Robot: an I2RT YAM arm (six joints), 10 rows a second.
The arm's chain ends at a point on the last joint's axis. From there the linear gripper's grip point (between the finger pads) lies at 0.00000 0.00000 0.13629 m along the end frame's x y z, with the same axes.
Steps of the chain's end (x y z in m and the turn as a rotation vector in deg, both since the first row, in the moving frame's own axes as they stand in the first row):
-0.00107 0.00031 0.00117 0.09 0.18 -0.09
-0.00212 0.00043 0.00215 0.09 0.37 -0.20
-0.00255 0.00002 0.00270 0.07 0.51 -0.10
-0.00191 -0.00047 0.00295 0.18 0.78 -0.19
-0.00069 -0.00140 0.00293 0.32 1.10 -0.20
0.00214 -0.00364 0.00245 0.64 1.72 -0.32
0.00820 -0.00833 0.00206 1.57 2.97 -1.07
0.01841 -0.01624 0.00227 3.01 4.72 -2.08
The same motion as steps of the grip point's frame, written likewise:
-0.00064 0.00010 0.00117 0.09 0.18 -0.09
-0.00124 0.00021 0.00215 0.09 0.37 -0.20
-0.00134 -0.00015 0.00269 0.07 0.51 -0.10
-0.00006 -0.00090 0.00294 0.18 0.78 -0.19
0.00193 -0.00217 0.00290 0.32 1.10 -0.20
0.00623 -0.00517 0.00238 0.64 1.72 -0.32
0.01523 -0.01213 0.00183 1.57 2.97 -1.07
0.02949 -0.02359 0.00162 3.01 4.72 -2.08

